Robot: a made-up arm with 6 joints. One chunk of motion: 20 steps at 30 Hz.
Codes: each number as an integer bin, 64 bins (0 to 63) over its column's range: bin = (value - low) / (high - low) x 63, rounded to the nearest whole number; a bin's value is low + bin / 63 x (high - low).
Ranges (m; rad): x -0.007..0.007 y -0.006..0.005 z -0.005..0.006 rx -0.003..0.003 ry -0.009..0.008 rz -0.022..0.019
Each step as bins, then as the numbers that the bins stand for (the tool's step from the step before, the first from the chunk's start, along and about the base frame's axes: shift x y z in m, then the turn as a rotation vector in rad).
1 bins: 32 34 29 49 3 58
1 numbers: 0.00011 -0.00006 0.00006 0.00167 -0.00819 0.01575
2 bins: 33 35 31 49 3 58
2 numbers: 0.00033 0.00011 0.00041 0.00167 -0.00819 0.01575
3 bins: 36 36 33 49 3 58
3 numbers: 0.00100 0.00029 0.00076 0.00167 -0.00819 0.01575
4 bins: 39 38 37 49 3 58
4 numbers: 0.00167 0.00063 0.00146 0.00167 -0.00819 0.01575
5 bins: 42 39 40 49 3 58
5 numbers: 0.00233 0.00081 0.00198 0.00167 -0.00819 0.01575
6 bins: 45 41 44 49 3 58
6 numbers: 0.00300 0.00116 0.00268 0.00167 -0.00819 0.01575
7 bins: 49 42 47 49 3 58
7 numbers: 0.00389 0.00133 0.00321 0.00167 -0.00819 0.01575
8 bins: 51 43 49 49 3 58
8 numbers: 0.00433 0.00151 0.00356 0.00167 -0.00819 0.01575
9 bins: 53 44 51 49 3 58
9 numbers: 0.00478 0.00168 0.00390 0.00167 -0.00819 0.01575
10 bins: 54 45 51 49 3 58
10 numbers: 0.00500 0.00186 0.00390 0.00167 -0.00819 0.01575
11 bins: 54 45 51 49 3 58
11 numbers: 0.00500 0.00186 0.00390 0.00167 -0.00819 0.01575
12 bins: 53 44 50 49 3 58
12 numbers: 0.00478 0.00168 0.00373 0.00167 -0.00819 0.01575
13 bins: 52 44 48 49 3 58
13 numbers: 0.00456 0.00168 0.00338 0.00167 -0.00819 0.01575
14 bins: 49 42 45 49 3 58
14 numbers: 0.00389 0.00133 0.00286 0.00167 -0.00819 0.01575
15 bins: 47 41 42 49 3 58
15 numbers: 0.00344 0.00116 0.00233 0.00167 -0.00819 0.01575
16 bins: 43 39 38 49 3 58
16 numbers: 0.00256 0.00081 0.00163 0.00167 -0.00819 0.01575
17 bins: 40 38 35 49 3 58
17 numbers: 0.00189 0.00063 0.00111 0.00167 -0.00819 0.01575
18 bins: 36 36 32 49 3 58
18 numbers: 0.00100 0.00029 0.00059 0.00167 -0.00819 0.01575
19 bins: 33 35 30 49 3 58
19 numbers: 0.00033 0.00011 0.00024 0.00167 -0.00819 0.01575
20 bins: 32 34 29 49 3 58
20 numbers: 0.00011 -0.00006 0.00006 0.00167 -0.00819 0.01575
